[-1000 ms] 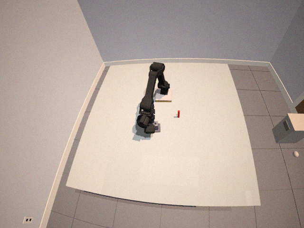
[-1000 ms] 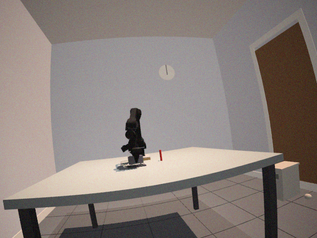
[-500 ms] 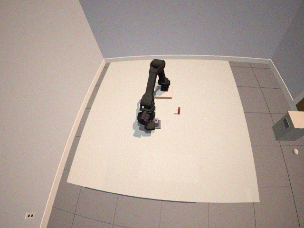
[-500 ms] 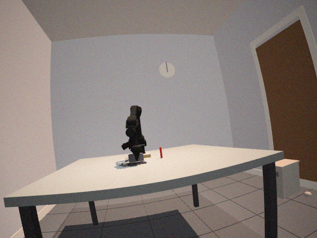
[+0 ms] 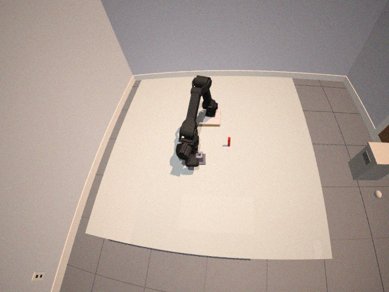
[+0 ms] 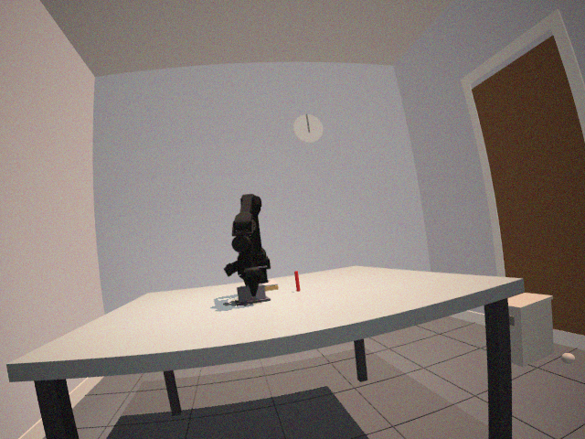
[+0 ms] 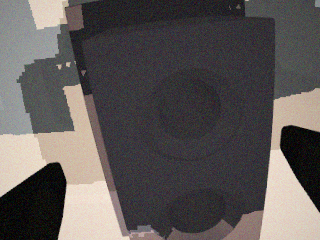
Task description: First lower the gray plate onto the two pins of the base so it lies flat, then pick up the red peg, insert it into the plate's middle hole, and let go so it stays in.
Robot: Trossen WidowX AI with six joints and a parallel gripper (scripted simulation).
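The gray plate lies 20 mm above my gripper tip. Also, from my gripper tip: gray base (20 mm below); then red peg (180 mm to the left, 130 mm behind, 10 mm above).
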